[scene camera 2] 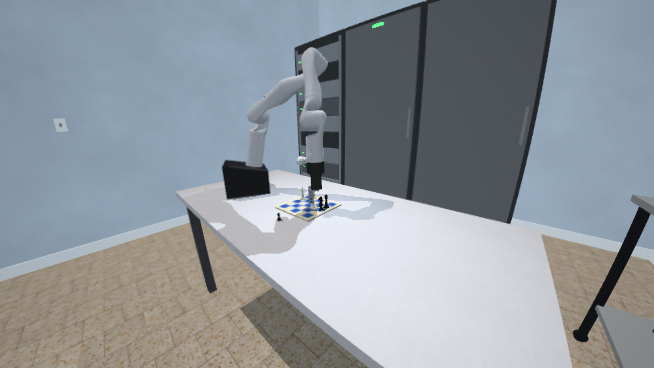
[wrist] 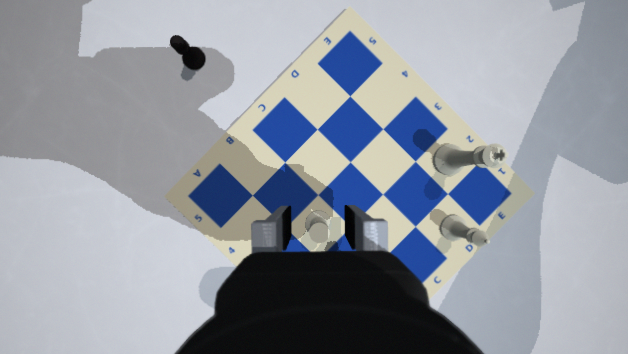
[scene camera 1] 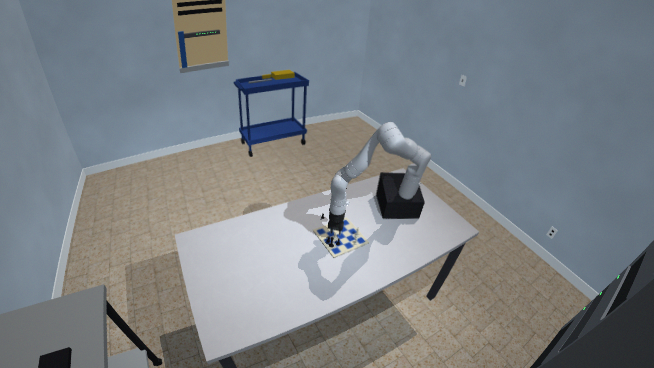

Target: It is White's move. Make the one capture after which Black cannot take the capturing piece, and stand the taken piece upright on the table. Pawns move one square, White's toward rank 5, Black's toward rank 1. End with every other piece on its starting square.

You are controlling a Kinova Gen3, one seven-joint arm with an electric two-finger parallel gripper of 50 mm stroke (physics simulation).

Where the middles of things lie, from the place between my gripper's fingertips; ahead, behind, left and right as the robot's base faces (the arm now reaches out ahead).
Labels:
My gripper is now 30 mm past the blue-and-cream chessboard (scene camera 1: 347, 238), 10 mm to the right of it and 30 mm above it.

